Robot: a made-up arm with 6 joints. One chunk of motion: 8 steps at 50 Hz.
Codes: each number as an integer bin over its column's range. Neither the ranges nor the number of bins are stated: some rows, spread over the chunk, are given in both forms.
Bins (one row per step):
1: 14 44 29 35 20 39
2: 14 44 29 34 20 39
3: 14 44 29 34 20 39
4: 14 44 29 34 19 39
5: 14 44 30 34 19 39
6: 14 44 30 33 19 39
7: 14 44 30 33 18 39
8: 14 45 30 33 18 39
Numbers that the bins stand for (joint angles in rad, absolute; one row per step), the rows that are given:
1: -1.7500 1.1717 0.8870 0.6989 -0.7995 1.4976
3: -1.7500 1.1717 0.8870 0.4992 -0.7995 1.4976
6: -1.7500 1.1717 0.9662 0.2995 -0.8690 1.4976
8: -1.7500 1.2343 0.9662 0.2995 -0.9386 1.4976
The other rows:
2: -1.7500 1.1717 0.8870 0.4992 -0.7995 1.4976
4: -1.7500 1.1717 0.8870 0.4992 -0.8690 1.4976
5: -1.7500 1.1717 0.9662 0.4992 -0.8690 1.4976
7: -1.7500 1.1717 0.9662 0.2995 -0.9386 1.4976

